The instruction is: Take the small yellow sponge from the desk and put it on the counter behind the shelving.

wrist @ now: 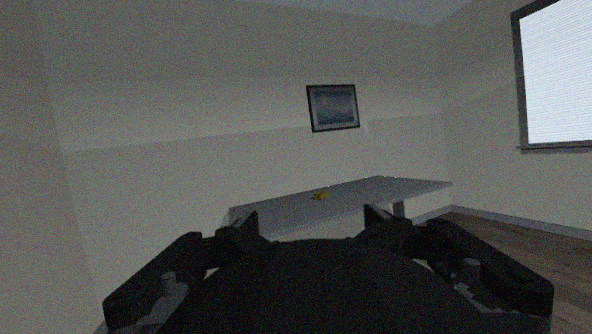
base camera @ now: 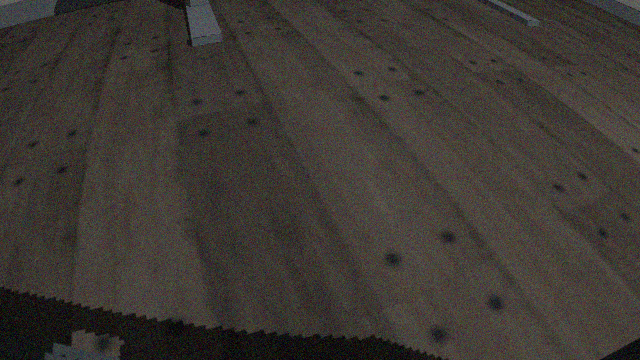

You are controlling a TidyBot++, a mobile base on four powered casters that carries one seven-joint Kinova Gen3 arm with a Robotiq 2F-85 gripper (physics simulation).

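Places are measured from the arm's base along level axes (x ahead, y left, z up), in centimetres.
Pixels of known places: gripper, between the fingertips: [wrist: 310,219].
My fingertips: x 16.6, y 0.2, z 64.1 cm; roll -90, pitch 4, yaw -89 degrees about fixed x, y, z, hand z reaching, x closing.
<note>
Behind a point stands the place of what it marks.
The small yellow sponge [wrist: 321,195] @[z 35.6, x 142.6, y -5.2 cm] lies on the grey desk [wrist: 385,189] @[z 32.3, x 148.6, y -53.2 cm], close to its wall-side edge, in the middle of the wrist view. My gripper [wrist: 310,219] @[z 64.1, x 16.6, y 0.2 cm] is open, with a wide gap between its fingertips. The sponge shows beyond and above that gap, some distance away. The gripper hides part of the desk's near side. The counter and the shelving do not show in either view.
In the base camera view, two light desk feet [base camera: 205,25] [base camera: 520,16] stand on the wooden floor [base camera: 320,175] @[z -39.7, x 46.0, y -0.8 cm] at the top. A framed picture [wrist: 334,107] @[z 107.5, x 201.4, y -31.9 cm] hangs above the desk. A window [wrist: 557,75] @[z 102.5, x 178.2, y -220.5 cm] is at the right.
</note>
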